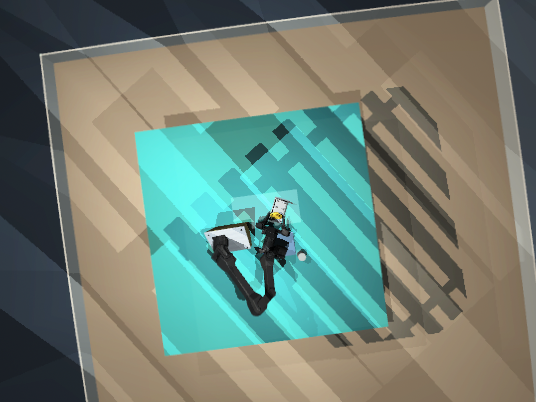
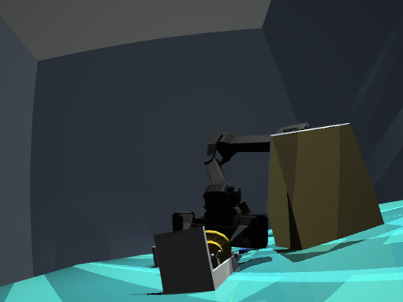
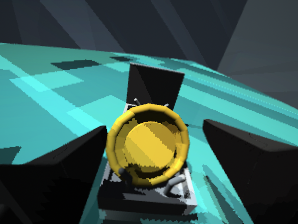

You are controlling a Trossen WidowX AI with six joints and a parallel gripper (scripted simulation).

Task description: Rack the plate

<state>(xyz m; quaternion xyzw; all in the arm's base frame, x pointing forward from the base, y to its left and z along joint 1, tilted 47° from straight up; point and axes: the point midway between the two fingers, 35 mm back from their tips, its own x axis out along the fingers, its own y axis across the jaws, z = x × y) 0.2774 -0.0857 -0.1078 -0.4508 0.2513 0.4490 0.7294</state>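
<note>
Right now my gripper tip is 10 mm to the left of the yellow plate, 10 mm past it and 10 mm above it. From my gripper tip the other things lie so: dish rack (30 mm below, 20 mm to the left, 10 mm ahead); blue utensil (190 mm to the right, 120 mm behind, 50 mm below).
</note>
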